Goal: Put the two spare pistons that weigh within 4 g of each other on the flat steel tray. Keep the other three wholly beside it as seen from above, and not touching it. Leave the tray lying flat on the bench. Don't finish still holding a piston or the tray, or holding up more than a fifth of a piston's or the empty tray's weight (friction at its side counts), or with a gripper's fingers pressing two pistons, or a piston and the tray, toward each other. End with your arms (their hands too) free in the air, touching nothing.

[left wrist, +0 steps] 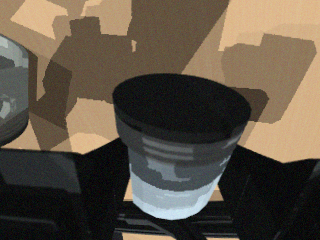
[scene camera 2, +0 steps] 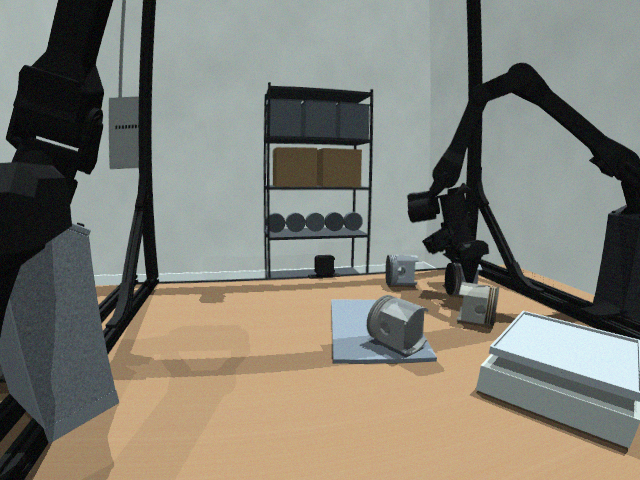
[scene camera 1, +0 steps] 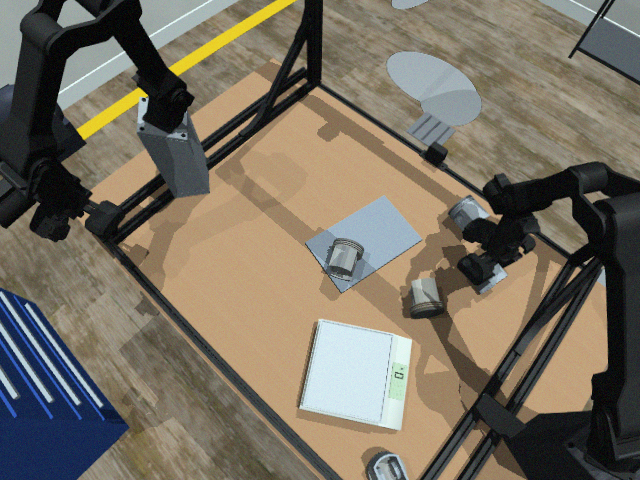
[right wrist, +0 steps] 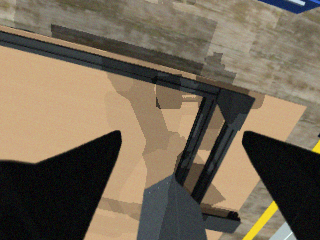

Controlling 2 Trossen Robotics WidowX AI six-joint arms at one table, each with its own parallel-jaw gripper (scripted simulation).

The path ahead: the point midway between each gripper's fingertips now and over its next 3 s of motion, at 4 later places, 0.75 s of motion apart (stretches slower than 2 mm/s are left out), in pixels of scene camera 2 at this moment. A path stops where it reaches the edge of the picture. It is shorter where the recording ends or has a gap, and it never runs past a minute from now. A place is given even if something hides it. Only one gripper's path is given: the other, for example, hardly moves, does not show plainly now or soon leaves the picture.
My left gripper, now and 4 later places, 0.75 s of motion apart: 465, 283; 470, 274; 472, 260; 472, 250; 499, 250
